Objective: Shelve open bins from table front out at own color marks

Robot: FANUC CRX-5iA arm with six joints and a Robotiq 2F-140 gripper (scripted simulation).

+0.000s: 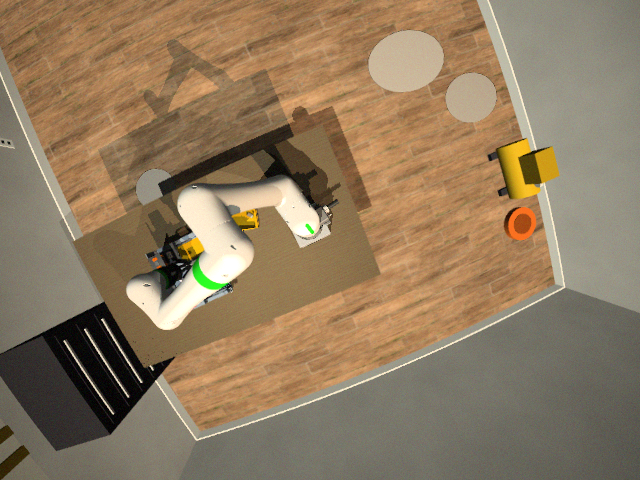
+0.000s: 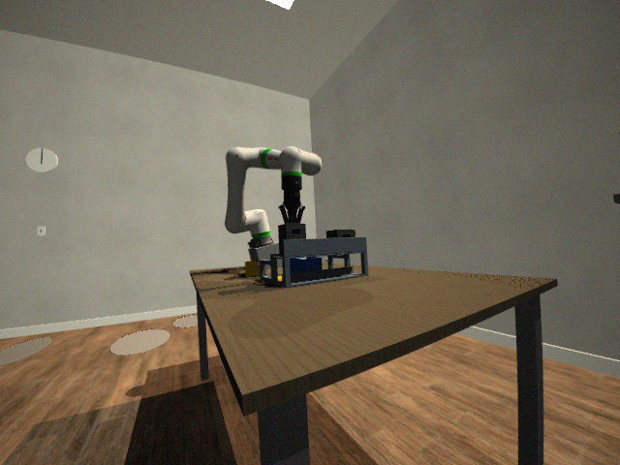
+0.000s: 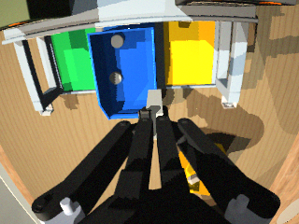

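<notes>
My gripper is now 140 mm above the blue bin and 50 mm to the right of it. The rest, counted from my hand: blue mark: 180 mm below, 60 mm ahead, 40 mm to the left; then yellow mark: 180 mm below, 70 mm to the right, 40 mm ahead; then dark box: 170 mm ahead, 130 mm to the left, 40 mm below.
</notes>
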